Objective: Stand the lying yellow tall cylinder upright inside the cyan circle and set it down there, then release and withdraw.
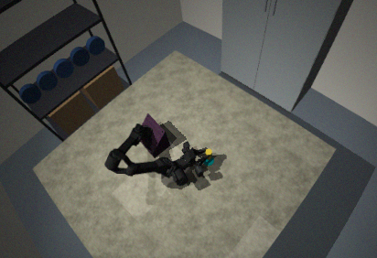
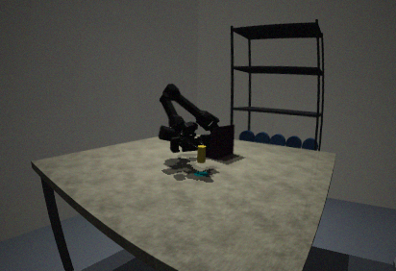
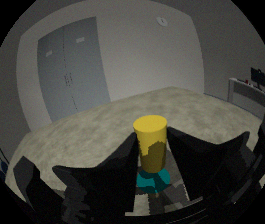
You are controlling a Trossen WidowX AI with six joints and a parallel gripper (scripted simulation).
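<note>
Now: the cyan circle 11 cm below my gripper tip. The rest, counted from my gripper tip: yellow cylinder: 2 cm below.
</note>
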